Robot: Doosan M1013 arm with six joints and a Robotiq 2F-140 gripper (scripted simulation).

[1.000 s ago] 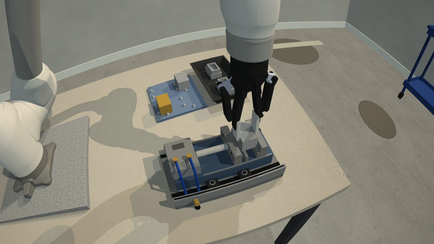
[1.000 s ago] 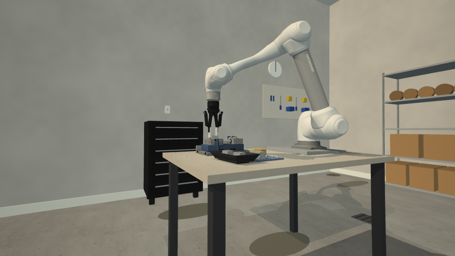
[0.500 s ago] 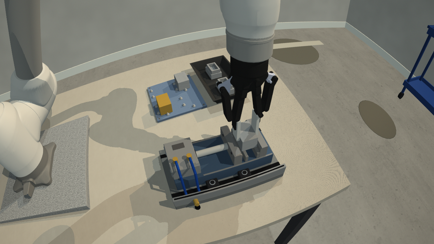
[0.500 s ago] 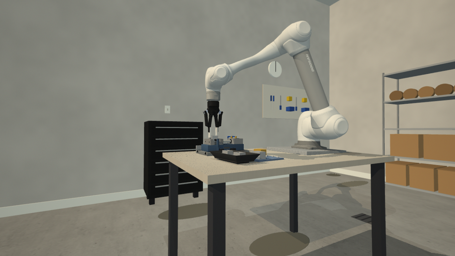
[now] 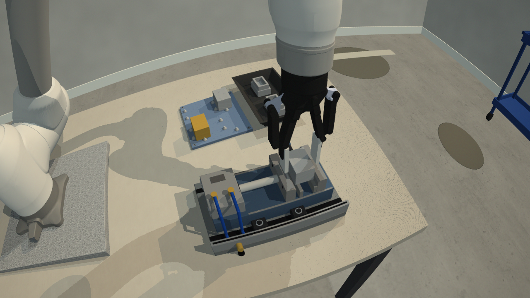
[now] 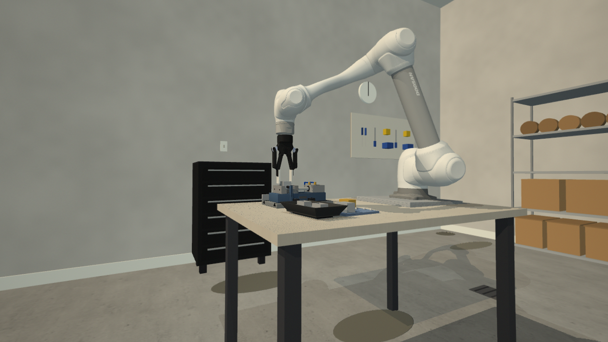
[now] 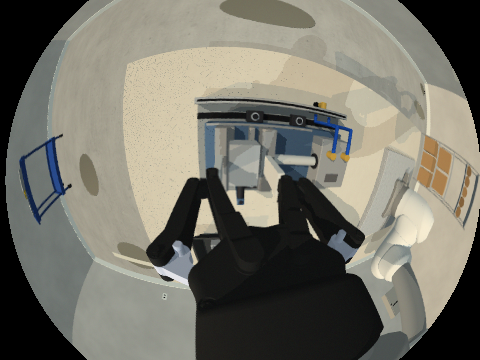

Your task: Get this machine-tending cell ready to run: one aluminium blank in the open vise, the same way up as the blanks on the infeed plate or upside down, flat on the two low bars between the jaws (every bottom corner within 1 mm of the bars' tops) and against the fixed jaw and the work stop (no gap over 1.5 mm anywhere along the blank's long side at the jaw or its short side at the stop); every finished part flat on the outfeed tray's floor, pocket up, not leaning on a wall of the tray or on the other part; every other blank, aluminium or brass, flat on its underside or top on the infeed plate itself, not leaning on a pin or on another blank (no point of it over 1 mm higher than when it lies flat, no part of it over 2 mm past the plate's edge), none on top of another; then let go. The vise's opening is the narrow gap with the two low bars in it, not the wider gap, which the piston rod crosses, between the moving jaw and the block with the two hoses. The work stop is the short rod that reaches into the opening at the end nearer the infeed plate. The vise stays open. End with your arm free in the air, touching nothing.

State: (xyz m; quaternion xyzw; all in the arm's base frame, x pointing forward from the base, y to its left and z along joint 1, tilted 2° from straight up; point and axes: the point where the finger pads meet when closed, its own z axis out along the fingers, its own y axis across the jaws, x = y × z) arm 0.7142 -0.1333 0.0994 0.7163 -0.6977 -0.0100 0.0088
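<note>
My hand is 40 mm above the aluminium blank. From my hand the other things lie so: fixed jaw: 30 mm ahead, 60 mm below; then work stop: 50 mm to the left, 50 mm below; then moving jaw: 40 mm behind, 60 mm below.
</note>
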